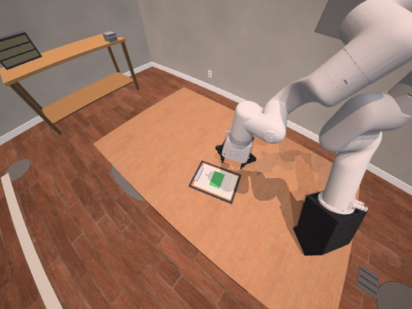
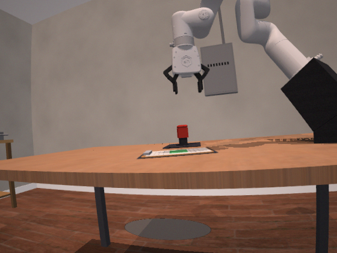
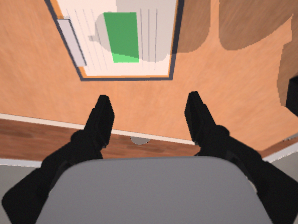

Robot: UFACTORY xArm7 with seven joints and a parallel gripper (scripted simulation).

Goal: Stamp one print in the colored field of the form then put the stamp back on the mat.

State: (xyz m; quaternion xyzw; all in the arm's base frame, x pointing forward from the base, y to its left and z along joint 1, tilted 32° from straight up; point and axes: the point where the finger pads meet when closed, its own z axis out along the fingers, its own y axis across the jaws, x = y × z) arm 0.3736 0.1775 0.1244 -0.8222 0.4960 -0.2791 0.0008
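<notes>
The red stamp is 280 mm to the right of my hand, 170 mm below it and 130 mm ahead of it. Round my hand: dark mat 280 mm to the right, 220 mm below, 130 mm ahead; then form 210 mm below, 60 mm ahead, 30 mm to the left; then black stamp base 280 mm to the right, 200 mm below, 130 mm ahead.
</notes>
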